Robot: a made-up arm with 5 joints. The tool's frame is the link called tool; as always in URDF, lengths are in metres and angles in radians. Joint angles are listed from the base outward. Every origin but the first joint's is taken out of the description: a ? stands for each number. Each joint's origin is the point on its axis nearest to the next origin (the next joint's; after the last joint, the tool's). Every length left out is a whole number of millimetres.
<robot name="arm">
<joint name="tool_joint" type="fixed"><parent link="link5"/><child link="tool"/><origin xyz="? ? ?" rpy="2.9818 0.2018 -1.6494"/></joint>
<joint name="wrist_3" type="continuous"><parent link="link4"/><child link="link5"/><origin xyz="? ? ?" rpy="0.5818 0.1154 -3.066"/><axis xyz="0 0 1"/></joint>
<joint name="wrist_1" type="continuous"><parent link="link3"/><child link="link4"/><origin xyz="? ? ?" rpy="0.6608 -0.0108 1.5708"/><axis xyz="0 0 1"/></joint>
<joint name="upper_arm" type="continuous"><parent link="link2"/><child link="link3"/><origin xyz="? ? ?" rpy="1.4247 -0.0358 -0.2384"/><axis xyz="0 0 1"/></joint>
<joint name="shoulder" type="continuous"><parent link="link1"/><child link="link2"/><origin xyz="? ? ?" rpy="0 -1.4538 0"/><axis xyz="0 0 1"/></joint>
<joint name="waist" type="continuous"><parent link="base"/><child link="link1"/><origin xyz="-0.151 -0.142 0.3" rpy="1.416 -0.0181 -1.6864"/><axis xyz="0 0 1"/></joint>
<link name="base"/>
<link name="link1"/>
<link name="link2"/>
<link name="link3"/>
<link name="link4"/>
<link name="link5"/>
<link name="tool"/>
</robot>
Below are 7 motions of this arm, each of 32 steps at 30 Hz.
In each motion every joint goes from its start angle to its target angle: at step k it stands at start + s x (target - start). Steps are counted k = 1, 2, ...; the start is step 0. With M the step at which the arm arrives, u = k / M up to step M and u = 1 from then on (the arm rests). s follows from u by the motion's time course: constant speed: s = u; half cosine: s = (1 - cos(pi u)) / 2; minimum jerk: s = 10 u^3 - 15 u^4 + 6 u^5.
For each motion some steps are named. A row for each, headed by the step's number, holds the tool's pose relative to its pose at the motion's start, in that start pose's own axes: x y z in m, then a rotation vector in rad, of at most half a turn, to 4 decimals.
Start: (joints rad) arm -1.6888 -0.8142 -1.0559 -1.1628 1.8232
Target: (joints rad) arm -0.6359 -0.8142 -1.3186 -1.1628 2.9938
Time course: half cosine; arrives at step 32
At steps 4, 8, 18, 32:
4: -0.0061 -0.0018 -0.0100 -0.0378 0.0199 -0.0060
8: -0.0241 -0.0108 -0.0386 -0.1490 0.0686 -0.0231
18: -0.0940 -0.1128 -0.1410 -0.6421 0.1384 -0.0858
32: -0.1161 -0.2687 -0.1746 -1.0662 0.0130 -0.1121

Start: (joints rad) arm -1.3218 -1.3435 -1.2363 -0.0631 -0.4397
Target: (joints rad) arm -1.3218 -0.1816 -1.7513 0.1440 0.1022
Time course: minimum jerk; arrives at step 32
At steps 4, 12, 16, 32:
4: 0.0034 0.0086 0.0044 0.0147 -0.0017 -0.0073
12: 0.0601 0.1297 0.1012 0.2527 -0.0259 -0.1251
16: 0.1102 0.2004 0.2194 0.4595 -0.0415 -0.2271
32: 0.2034 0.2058 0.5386 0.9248 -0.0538 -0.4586

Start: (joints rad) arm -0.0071 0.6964 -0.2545 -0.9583 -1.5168
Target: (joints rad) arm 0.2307 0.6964 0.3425 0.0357 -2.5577
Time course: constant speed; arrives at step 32
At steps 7, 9, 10, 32:
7: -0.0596 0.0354 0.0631 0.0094 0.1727 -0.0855
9: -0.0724 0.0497 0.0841 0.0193 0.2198 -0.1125
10: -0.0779 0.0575 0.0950 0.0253 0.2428 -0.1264
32: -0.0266 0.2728 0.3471 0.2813 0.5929 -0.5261

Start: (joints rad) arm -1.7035 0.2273 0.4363 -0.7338 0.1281
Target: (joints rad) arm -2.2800 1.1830 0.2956 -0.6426 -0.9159
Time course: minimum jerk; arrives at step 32
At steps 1, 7, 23, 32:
1: -0.0002 0.0000 -0.0001 0.0002 0.0002 0.0002
7: -0.0429 -0.0004 -0.0129 0.0556 0.0499 0.0529
23: -0.4564 0.0004 0.0012 0.9415 0.3612 0.6625
32: -0.5123 -0.0106 0.0175 1.1411 0.3650 0.7646

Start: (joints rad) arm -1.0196 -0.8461 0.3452 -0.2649 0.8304
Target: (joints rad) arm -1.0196 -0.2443 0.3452 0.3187 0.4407
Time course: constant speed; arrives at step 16
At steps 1, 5, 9, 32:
1: -0.0055 -0.0163 -0.0241 -0.0482 0.0128 -0.0003
5: -0.0347 -0.0922 -0.1110 -0.2435 0.0668 0.0067
9: -0.0735 -0.1829 -0.1792 -0.4419 0.1256 0.0256
32: -0.1558 -0.3645 -0.2427 -0.7930 0.2418 0.0840

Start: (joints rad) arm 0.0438 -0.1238 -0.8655 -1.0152 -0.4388
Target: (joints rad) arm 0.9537 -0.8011 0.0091 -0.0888 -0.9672
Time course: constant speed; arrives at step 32
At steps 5, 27, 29, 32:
5: -0.0511 -0.0690 0.0253 -0.1128 0.2024 -0.0837
27: -0.1565 -0.3604 0.2705 -0.6422 1.0070 -0.1742
29: -0.1492 -0.3849 0.2927 -0.6909 1.0628 -0.1680
32: -0.1333 -0.4204 0.3224 -0.7630 1.1389 -0.1571

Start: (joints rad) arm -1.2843 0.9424 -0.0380 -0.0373 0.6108
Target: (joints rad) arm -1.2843 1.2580 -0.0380 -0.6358 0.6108
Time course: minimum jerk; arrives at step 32
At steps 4, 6, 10, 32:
4: -0.0042 0.0005 0.0002 0.0042 0.0050 0.0081
6: -0.0126 0.0015 0.0007 0.0130 0.0152 0.0244
10: -0.0465 0.0043 0.0042 0.0493 0.0570 0.0886
32: -0.2387 -0.0202 0.0733 0.3216 0.3457 0.4384

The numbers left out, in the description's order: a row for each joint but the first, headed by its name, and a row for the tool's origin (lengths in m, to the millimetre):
tool: -0.203 0.079 0
wrist_3: -0.048 0.217 0
wrist_1: -0.166 0.107 0
upper_arm: -0.04 -0.288 0
shoulder: 0.303 0.161 0

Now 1 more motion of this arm.
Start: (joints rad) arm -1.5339 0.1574 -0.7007 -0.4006 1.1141
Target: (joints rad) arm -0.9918 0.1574 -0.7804 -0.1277 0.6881
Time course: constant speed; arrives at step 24
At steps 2, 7, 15, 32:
2: -0.0061 -0.0113 -0.0136 -0.0489 -0.0097 0.0311
7: -0.0210 -0.0436 -0.0445 -0.1714 -0.0285 0.1116
15: -0.0426 -0.1058 -0.0826 -0.3679 -0.0417 0.2473
32: -0.0627 -0.1869 -0.1049 -0.5889 -0.0304 0.4074

